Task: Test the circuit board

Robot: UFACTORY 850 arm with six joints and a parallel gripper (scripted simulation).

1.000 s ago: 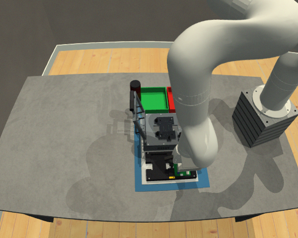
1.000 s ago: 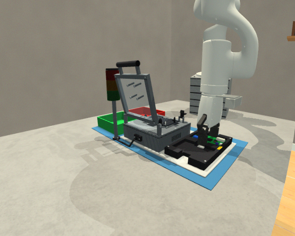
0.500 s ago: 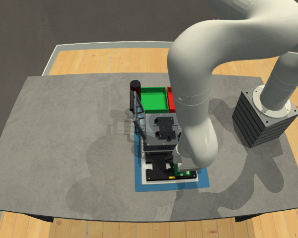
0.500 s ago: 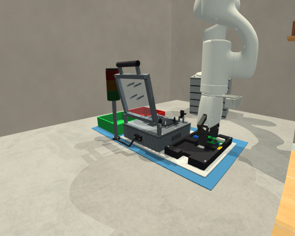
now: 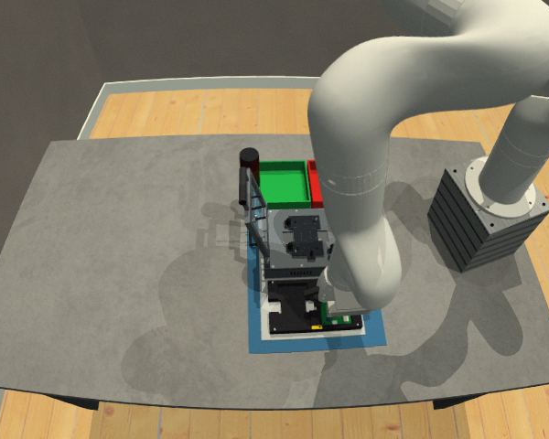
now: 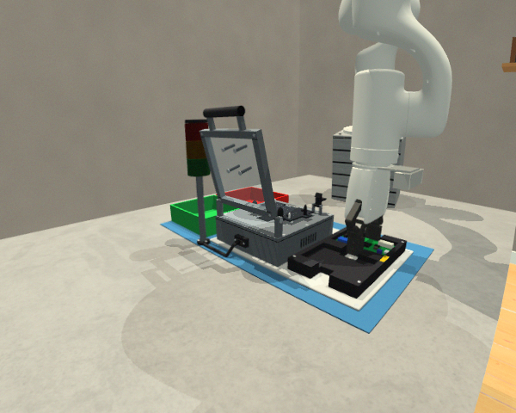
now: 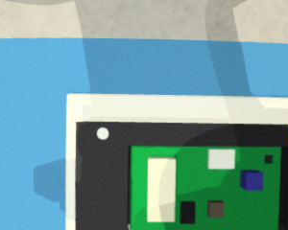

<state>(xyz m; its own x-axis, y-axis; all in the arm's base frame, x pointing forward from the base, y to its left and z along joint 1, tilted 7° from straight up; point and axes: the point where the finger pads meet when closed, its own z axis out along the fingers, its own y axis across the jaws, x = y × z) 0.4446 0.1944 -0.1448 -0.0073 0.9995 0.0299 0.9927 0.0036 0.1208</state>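
The green circuit board lies right at my hand. Also, from my hand: tester bed 16 cm to the right, 7 cm ahead, 5 cm above; then tester lid 19 cm ahead, 17 cm to the right, 16 cm above; then black latch block 11 cm to the right, 6 cm above.
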